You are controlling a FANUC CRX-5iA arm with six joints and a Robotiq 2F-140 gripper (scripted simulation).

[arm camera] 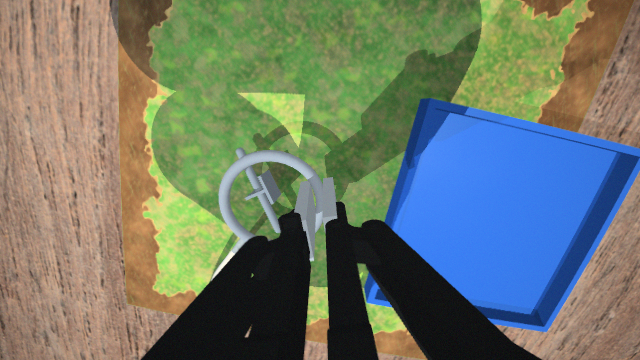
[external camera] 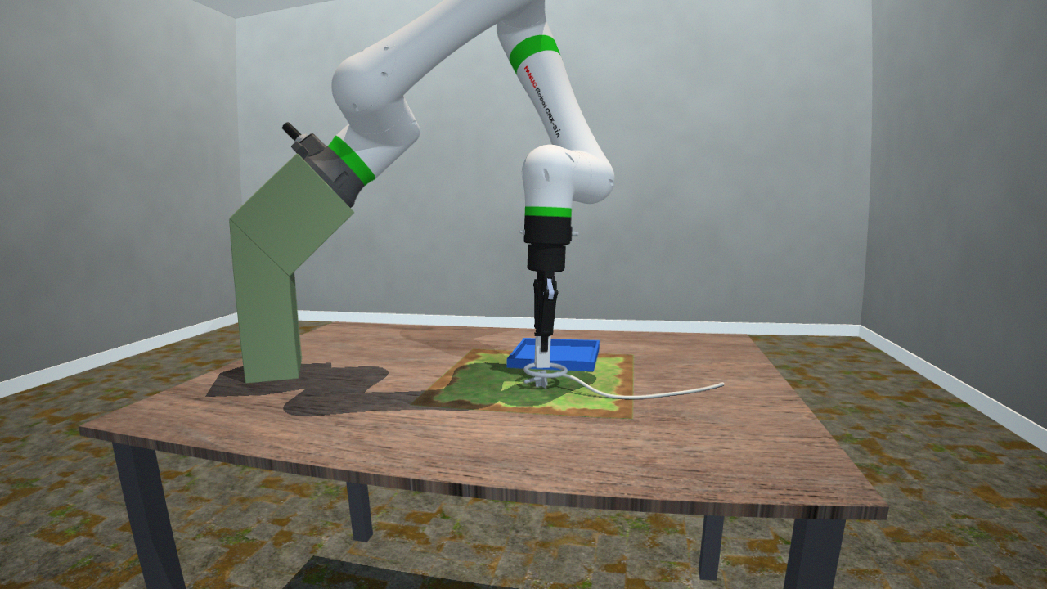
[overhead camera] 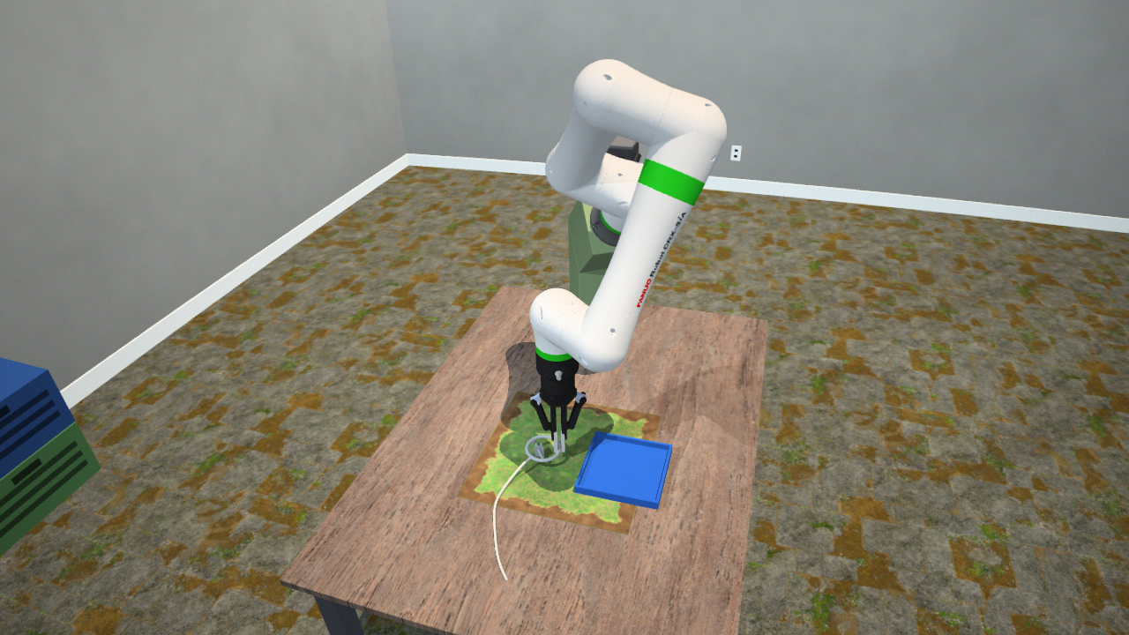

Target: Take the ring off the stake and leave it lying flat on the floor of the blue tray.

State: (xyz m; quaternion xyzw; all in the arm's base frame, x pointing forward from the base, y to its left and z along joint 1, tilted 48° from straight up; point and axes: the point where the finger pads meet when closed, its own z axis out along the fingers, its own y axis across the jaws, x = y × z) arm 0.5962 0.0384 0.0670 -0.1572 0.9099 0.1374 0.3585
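My gripper is now 2 cm past the blue tray, 16 cm to the right of it and 5 cm above it. Also, from my hand: mat: 2 cm behind, 1 cm to the left, 7 cm below; then grey stake: 2 cm ahead, 5 cm to the right, 5 cm below; then white ring: 2 cm ahead, 3 cm to the right, 3 cm below.
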